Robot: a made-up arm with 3 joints.
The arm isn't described. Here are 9 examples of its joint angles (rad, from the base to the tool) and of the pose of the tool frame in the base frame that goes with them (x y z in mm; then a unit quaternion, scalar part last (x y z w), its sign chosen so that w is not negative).
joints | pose
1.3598 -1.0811 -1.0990 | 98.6 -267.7 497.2 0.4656 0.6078 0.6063 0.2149
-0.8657 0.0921 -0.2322 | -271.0 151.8 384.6 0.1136 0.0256 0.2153 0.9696
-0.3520 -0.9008 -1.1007 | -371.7 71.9 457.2 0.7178 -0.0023 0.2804 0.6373
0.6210 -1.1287 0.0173 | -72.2 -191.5 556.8 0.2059 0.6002 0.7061 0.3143
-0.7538 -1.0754 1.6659 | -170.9 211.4 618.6 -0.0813 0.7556 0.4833 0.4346
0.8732 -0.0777 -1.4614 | -58.5 -154.4 283.7 0.6262 0.0237 0.7240 0.2884
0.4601 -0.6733 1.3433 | -159.5 -49.3 575.3 -0.4561 0.5391 0.6369 0.3094
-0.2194 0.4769 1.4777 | -188.3 119.7 435.1 -0.5188 0.4642 0.0698 0.7145
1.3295 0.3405 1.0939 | 27.3 -112.9 454.6 -0.5737 0.0031 0.7120 0.4050
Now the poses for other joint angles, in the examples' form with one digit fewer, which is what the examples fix.
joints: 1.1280 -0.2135 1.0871
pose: -16 -134 518 -0.550 0.250 0.743 0.288
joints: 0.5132 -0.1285 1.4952
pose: -176 -35 505 -0.615 0.410 0.492 0.459
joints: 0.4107 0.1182 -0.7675
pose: -111 -135 322 0.298 -0.040 0.755 0.583
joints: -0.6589 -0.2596 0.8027
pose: -245 154 514 -0.049 0.503 0.283 0.815
